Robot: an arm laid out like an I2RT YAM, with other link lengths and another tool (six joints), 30 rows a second.
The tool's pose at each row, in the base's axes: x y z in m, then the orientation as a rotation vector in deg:
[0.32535 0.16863 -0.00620 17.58 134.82 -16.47]
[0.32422 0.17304 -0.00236 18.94 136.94 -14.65]
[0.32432 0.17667 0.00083 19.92 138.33 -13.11]
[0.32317 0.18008 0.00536 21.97 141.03 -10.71]
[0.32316 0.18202 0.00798 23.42 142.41 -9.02]
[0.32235 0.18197 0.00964 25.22 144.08 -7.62]
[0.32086 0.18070 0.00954 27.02 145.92 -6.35]
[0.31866 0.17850 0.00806 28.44 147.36 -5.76]
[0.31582 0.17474 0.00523 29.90 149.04 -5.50]
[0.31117 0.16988 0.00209 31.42 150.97 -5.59]
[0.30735 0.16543 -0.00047 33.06 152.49 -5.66]
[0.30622 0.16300 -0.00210 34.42 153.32 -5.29]
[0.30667 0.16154 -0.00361 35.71 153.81 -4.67]
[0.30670 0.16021 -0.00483 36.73 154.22 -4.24]
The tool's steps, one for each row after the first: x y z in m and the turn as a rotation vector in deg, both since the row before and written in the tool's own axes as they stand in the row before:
[-0.00129 0.00338 -0.00473 -0.90 2.34 1.10]
[-0.00161 0.00318 -0.00327 -0.80 1.57 0.87]
[-0.00147 0.00255 -0.00498 -1.05 3.10 1.60]
[-0.00115 0.00173 -0.00251 -0.75 1.70 1.19]
[-0.00037 -0.00034 -0.00178 -0.42 2.04 1.30]
[0.00086 -0.00170 -0.00046 -0.29 2.21 1.22]
[0.00184 -0.00286 0.00054 0.07 1.71 0.87]
[0.00246 -0.00461 0.00172 0.34 1.92 0.78]
[0.00357 -0.00634 0.00147 0.63 2.14 0.70]
[0.00265 -0.00565 0.00143 0.58 1.78 0.84]
[0.00068 -0.00271 0.00143 0.12 1.12 0.83]
[-0.00036 -0.00116 0.00177 -0.11 0.82 0.87]
[-0.00011 -0.00122 0.00133 -0.04 0.67 0.67]

